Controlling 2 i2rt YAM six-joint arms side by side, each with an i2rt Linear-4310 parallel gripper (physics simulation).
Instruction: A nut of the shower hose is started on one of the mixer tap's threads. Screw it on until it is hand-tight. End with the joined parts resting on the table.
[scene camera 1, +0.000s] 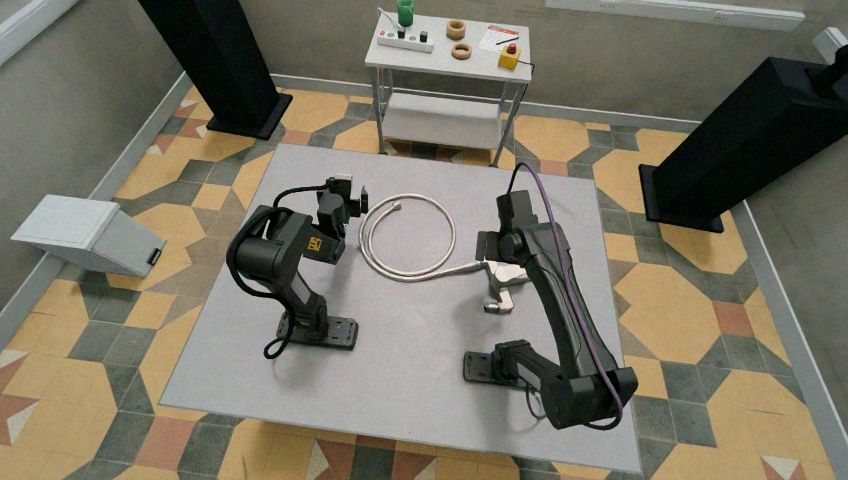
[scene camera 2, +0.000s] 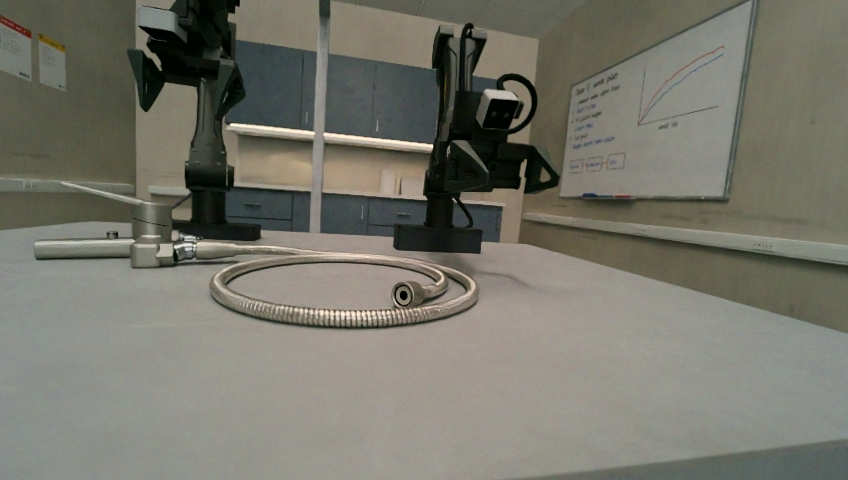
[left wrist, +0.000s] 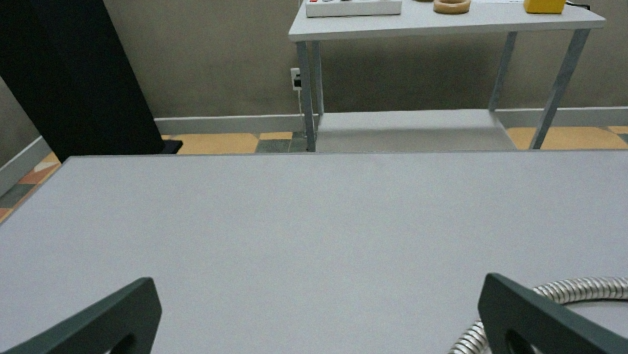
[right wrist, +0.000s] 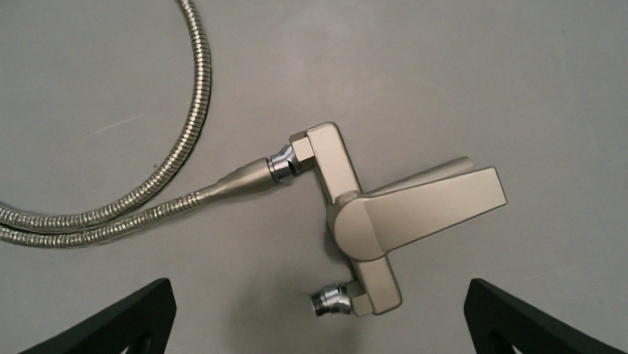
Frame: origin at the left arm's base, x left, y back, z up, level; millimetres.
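Seen in the pictures: left gripper, fingertip midpoint: (scene camera 2: 524, 179) (left wrist: 319, 292); right gripper, fingertip midpoint: (scene camera 2: 180, 114) (right wrist: 319, 294); left arm's base, origin of the base link: (scene camera 1: 317, 328) (scene camera 2: 438, 231); right arm's base, origin of the base link: (scene camera 1: 502, 369) (scene camera 2: 208, 227).
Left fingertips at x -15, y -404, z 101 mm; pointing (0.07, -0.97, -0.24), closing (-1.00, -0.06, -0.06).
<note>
Pixels of each thing's middle, then the offset from my left fingertips to it. Level surfaces: height alone.
- brushed-metal mixer tap, body centre: (right wrist: 390, 210) (scene camera 2: 127, 221) (scene camera 1: 510, 275) dx -505, dy +196, dz -94 mm
- hose's conical nut, body centre: (right wrist: 247, 179) (scene camera 2: 215, 249) (scene camera 1: 466, 266) dx -381, dy +168, dz -125 mm
- grey table, its level: dz -145 mm
The brushed-metal mixer tap (scene camera 1: 505, 272) (scene camera 2: 152, 221) (right wrist: 360, 226) lies on the table at right in scene camera 1. The hose's conical nut (scene camera 2: 214, 249) (right wrist: 252, 176) is in line with and against the tap's upper chrome elbow (right wrist: 283, 164); how tight it is cannot be told. The tap's lower chrome elbow (right wrist: 331, 300) is bare. The shower hose (scene camera 1: 454, 231) (scene camera 2: 345, 318) (left wrist: 585, 290) (right wrist: 202, 75) lies coiled, with its free end nut (scene camera 1: 396, 205) (scene camera 2: 407, 294) inside the coil. My right gripper (scene camera 2: 183, 105) (right wrist: 319, 294) is open, pointing down above the tap. My left gripper (scene camera 2: 512, 175) (left wrist: 319, 292) is open beside the coil, above the table.
The grey table (scene camera 1: 404, 368) (scene camera 2: 416, 386) (left wrist: 280, 215) carries both arm bases. A white cart (scene camera 1: 380, 52) (left wrist: 350, 35) with a power strip (scene camera 1: 404, 41) and tape rolls stands beyond its far edge. Black columns (scene camera 1: 220, 65) (scene camera 1: 749, 142) stand on the floor at both sides.
</note>
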